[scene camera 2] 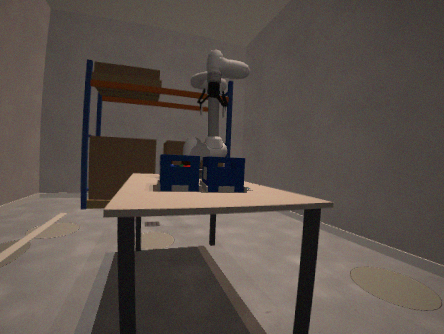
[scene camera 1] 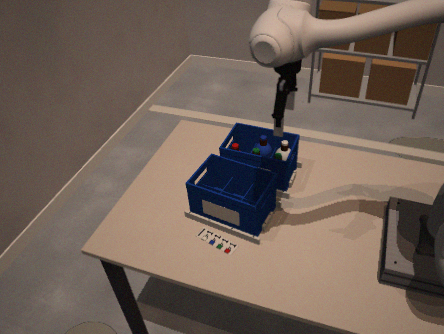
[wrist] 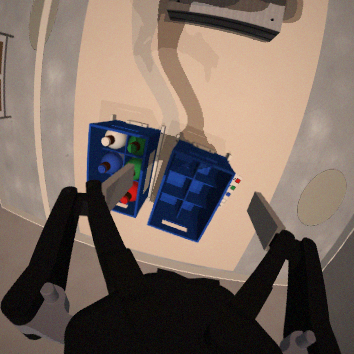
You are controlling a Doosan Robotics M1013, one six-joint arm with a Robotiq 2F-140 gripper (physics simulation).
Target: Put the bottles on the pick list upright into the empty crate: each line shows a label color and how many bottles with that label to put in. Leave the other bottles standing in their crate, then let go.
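Frame: origin at the arm's base, x ahead, y down, z left, level; millimetres.
Where they show: gripper, fingertip midpoint: (scene camera 2: 212,115) (scene camera 1: 284,121) (wrist: 192,188).
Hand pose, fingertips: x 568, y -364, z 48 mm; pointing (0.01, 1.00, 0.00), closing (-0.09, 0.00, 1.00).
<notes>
After its pixels a point has its place.
The bottle crate (scene camera 1: 293,165) {x 592, y 13, z -198 mm} (scene camera 2: 179,179) {x 864, y 19, z -162 mm} (wrist: 91,155) {x 698, y -82, z -252 mm} holds a white bottle (scene camera 1: 283,153) {x 634, y -46, z -187 mm} (wrist: 116,140) {x 637, y -48, z -189 mm}, a blue bottle (scene camera 1: 263,148) {x 721, y -45, z -189 mm} (wrist: 112,161) {x 713, y -44, z -193 mm}, two green-capped bottles (scene camera 1: 256,151) {x 721, y -86, z -112 mm} (wrist: 136,145) {x 627, y -73, z -113 mm} and a red-capped bottle (scene camera 1: 235,146) {x 810, y -86, z -111 mm} (wrist: 132,192) {x 801, y -47, z -103 mm}, all standing. The empty crate (scene camera 1: 195,200) {x 849, y -24, z 164 mm} (scene camera 2: 227,176) {x 877, y -2, z 75 mm} (wrist: 196,233) {x 874, y -63, z 156 mm} stands beside it, its divided compartments bare. The pick list (scene camera 1: 217,242) {x 730, y 75, z 238 mm} (wrist: 228,194) {x 750, y 75, z 248 mm} shows white, blue, green and red symbols; its numbers are too small to read. My gripper (scene camera 1: 278,130) (scene camera 2: 213,111) {x 568, y -364, z 48 mm} (wrist: 192,188) {x 568, y -364, z 48 mm} is open and empty, high above the crates. One finger partly hides the bottle crate in the wrist view.
Both crates stand on the table (scene camera 1: 145,200) {x 1094, y 77, z 159 mm} (scene camera 2: 215,204) {x 1176, y 77, z -52 mm} (wrist: 260,85) {x 329, y 77, z 206 mm} between low pale rails. The robot's base plate (scene camera 1: 410,250) {x 106, y -3, z 83 mm} (wrist: 225,21) {x 187, y 25, z 26 mm} is on the table. A storage rack (scene camera 1: 311,80) (scene camera 2: 85,150) with boxes stands off the table.
</notes>
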